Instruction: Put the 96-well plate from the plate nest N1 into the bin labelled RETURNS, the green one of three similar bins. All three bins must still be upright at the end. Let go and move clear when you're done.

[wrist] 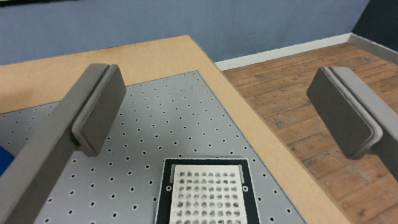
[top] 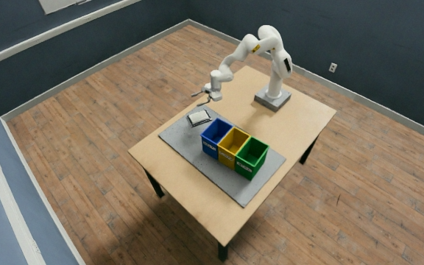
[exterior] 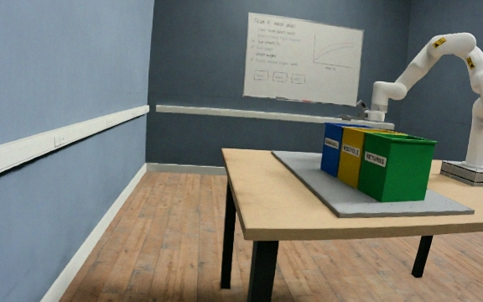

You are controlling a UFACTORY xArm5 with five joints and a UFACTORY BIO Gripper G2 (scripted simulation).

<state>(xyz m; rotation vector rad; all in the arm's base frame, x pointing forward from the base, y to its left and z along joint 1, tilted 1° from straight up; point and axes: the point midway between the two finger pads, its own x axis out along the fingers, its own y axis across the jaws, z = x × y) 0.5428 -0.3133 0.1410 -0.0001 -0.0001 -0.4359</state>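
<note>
Now: the white 96-well plate 170 mm below my hand. From my hand the other things lie so: blue bin: 120 mm ahead, 280 mm to the left, 100 mm below; then yellow bin: 110 mm ahead, 410 mm to the left, 100 mm below; then dark plate nest N1: 190 mm below.
</note>
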